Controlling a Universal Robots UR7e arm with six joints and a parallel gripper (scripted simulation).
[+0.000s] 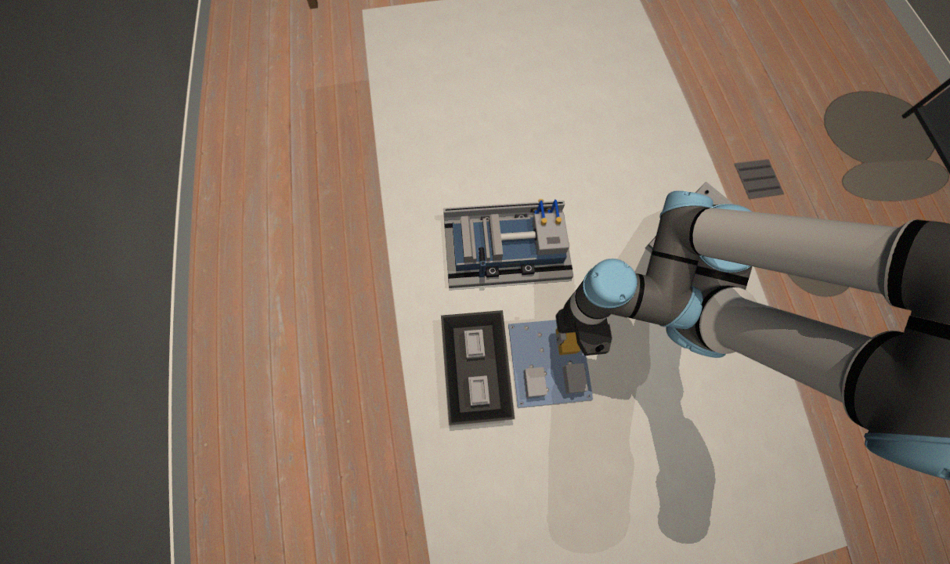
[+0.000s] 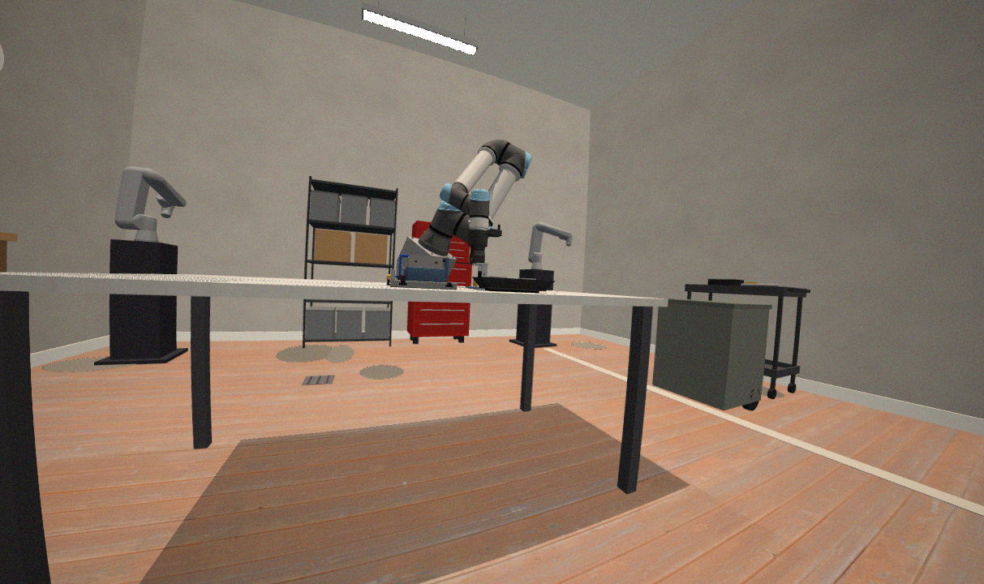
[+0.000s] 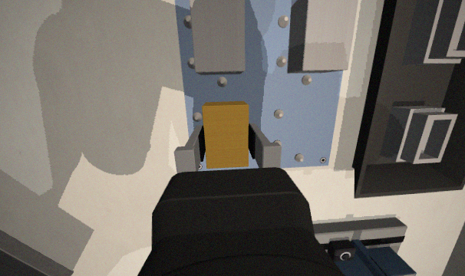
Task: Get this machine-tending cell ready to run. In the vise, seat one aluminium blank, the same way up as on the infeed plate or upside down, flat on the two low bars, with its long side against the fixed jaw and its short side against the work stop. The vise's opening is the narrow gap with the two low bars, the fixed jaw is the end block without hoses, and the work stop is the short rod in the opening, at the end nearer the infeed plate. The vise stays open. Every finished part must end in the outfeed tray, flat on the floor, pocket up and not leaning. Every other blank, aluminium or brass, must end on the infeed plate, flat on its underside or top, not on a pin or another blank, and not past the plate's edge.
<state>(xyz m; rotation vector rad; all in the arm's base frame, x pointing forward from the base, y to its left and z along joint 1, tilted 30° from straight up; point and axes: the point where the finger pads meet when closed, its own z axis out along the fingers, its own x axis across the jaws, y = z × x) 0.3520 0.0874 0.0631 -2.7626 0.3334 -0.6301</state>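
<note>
My hand is 3 cm above the brass blank. Round my hand: blue infeed plate (5 cm below, 5 cm ahead, 3 cm to the left); then black work stop rod (23 cm to the right, 14 cm ahead, 4 cm above); then moving jaw (26 cm to the right, 10 cm ahead, 3 cm above).
</note>
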